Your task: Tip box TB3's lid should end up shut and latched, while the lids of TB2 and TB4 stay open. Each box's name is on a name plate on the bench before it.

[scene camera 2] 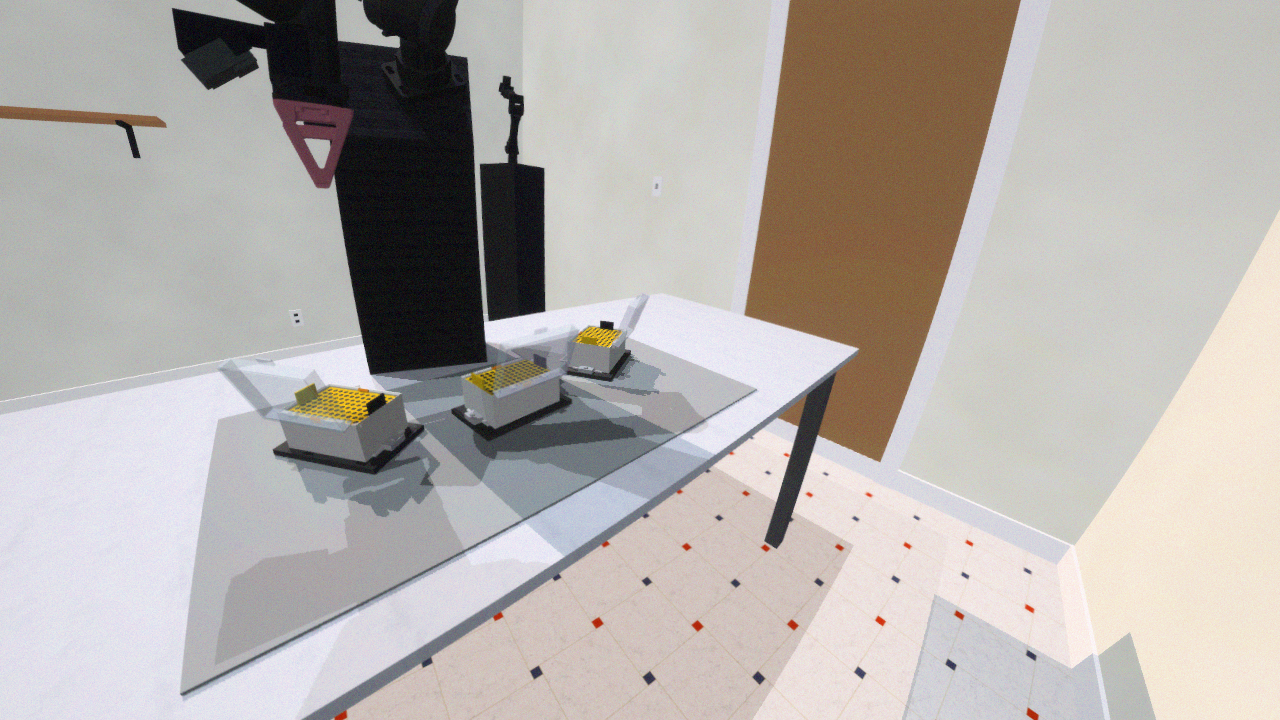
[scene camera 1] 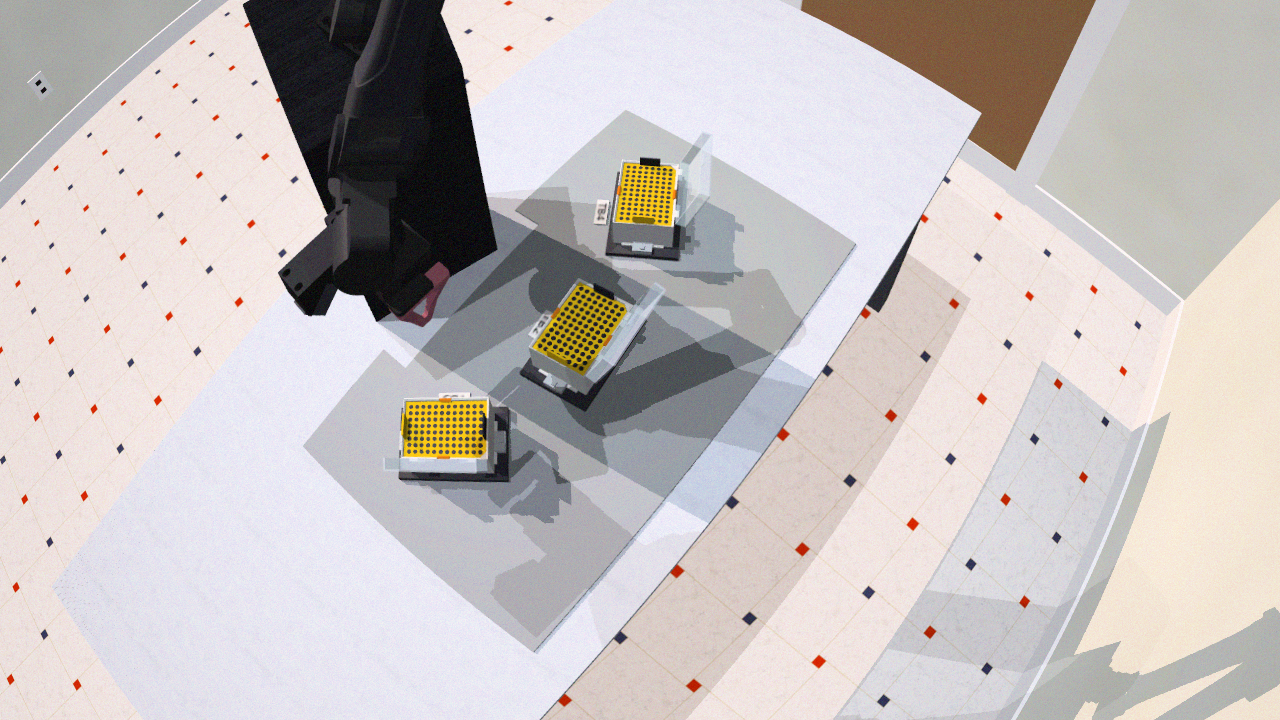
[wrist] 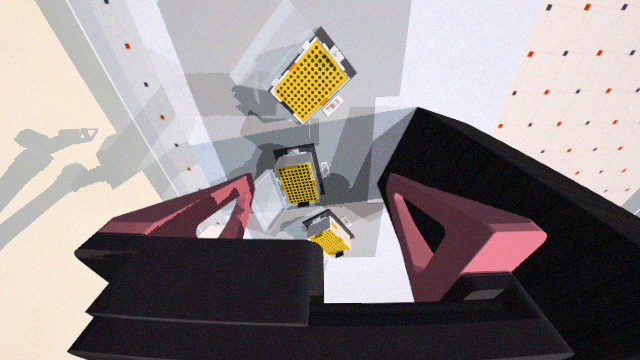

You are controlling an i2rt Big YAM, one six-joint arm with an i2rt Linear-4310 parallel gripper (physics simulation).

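Where they show: gripper, fingertip midpoint: [scene camera 2: 323,186] [scene camera 1: 399,296] [wrist: 320,180]; arm's base, origin of the base link: [scene camera 2: 425,81] [scene camera 1: 370,2].
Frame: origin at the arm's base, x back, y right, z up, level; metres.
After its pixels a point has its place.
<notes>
Box TB3 [scene camera 1: 444,429] {z -0.457, x -0.166, y 0.305 m} [scene camera 2: 335,420] [wrist: 310,82] {z -0.456, x -0.161, y 0.307 m}, white with a yellow perforated rack on a dark base, has its clear lid [scene camera 2: 259,385] {z -0.390, x -0.181, y 0.386 m} [wrist: 270,47] {z -0.405, x -0.188, y 0.376 m} open and tilted back. Box TB2 [scene camera 1: 581,329] {z -0.457, x -0.290, y 0.117 m} [scene camera 2: 512,394] [wrist: 298,182] {z -0.456, x -0.285, y 0.121 m} is the middle one; its lid [scene camera 1: 633,324] {z -0.370, x -0.366, y 0.136 m} [wrist: 269,200] {z -0.421, x -0.358, y 0.122 m} is open. Box TB4 [scene camera 1: 646,192] {z -0.457, x -0.305, y -0.124 m} [scene camera 2: 597,347] [wrist: 330,240] {z -0.457, x -0.298, y -0.112 m} has its lid [scene camera 1: 698,179] {z -0.414, x -0.376, y -0.139 m} [scene camera 2: 637,313] {z -0.392, x -0.390, y -0.119 m} standing open. My gripper [wrist: 320,180] {z -0.191, x -0.152, y 0.267 m} is open and empty, high above the bench on the arm's side, touching no box. One pink finger [scene camera 1: 433,291] {z -0.128, x -0.216, y 0.282 m} [scene camera 2: 315,141] {z -0.134, x -0.102, y 0.245 m} shows in the scene views; the other is hidden there.
The boxes stand on a grey mat [scene camera 1: 358,429] {z -0.513, x -0.018, y 0.332 m} [scene camera 2: 268,555] {z -0.514, x -0.281, y 0.454 m} on the white bench [scene camera 1: 223,501] {z -0.516, x 0.171, y 0.527 m} [scene camera 2: 89,501] {z -0.516, x -0.024, y 0.541 m}. The arm's black pedestal [scene camera 1: 456,179] {z -0.310, x -0.088, y 0.024 m} [scene camera 2: 411,241] {z -0.275, x -0.040, y 0.083 m} stands at the bench edge. TB3's name plate [wrist: 333,105] {z -0.511, x -0.142, y 0.241 m} lies before its box, on the side away from the lid.
</notes>
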